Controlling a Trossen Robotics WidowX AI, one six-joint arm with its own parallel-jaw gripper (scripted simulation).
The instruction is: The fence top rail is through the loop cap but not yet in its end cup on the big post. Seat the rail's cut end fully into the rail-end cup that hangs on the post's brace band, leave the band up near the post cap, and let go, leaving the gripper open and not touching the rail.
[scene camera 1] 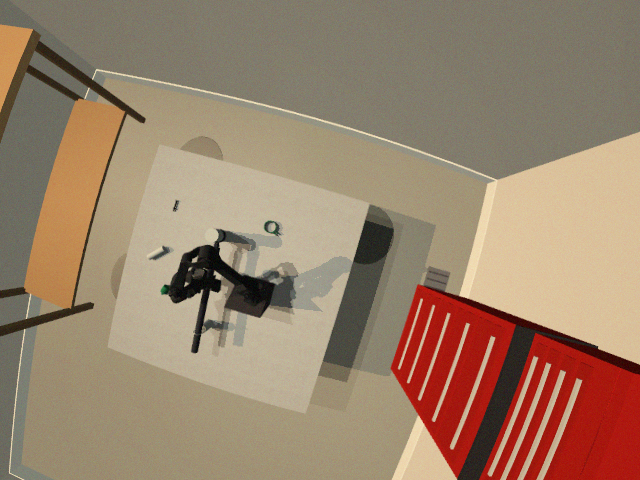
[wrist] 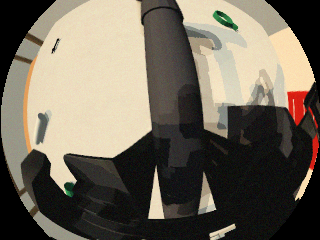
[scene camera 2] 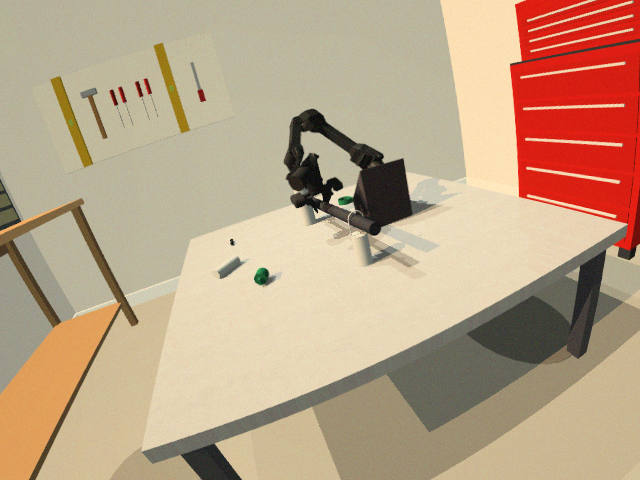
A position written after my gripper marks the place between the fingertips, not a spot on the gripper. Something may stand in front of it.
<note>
I see my gripper (scene camera 2: 321, 211) and a rail (scene camera 2: 358, 221).
The rail is seen too in the wrist view (wrist: 177, 118). My gripper is seen too in the wrist view (wrist: 174, 132).
</note>
